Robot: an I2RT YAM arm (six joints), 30 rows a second.
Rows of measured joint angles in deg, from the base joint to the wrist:
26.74, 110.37, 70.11, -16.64, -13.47, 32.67
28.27, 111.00, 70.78, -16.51, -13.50, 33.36
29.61, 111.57, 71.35, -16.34, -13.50, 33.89
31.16, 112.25, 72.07, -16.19, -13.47, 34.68
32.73, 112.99, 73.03, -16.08, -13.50, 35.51
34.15, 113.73, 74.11, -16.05, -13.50, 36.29
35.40, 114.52, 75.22, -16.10, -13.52, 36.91
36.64, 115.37, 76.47, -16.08, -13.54, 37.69
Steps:
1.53, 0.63, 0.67, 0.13, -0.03, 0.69
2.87, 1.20, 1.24, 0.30, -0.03, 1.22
4.42, 1.88, 1.96, 0.45, 0.00, 2.01
5.99, 2.62, 2.92, 0.56, -0.03, 2.84
7.41, 3.36, 4.00, 0.59, -0.03, 3.62
8.66, 4.15, 5.11, 0.54, -0.05, 4.24
9.90, 5.00, 6.36, 0.56, -0.07, 5.02

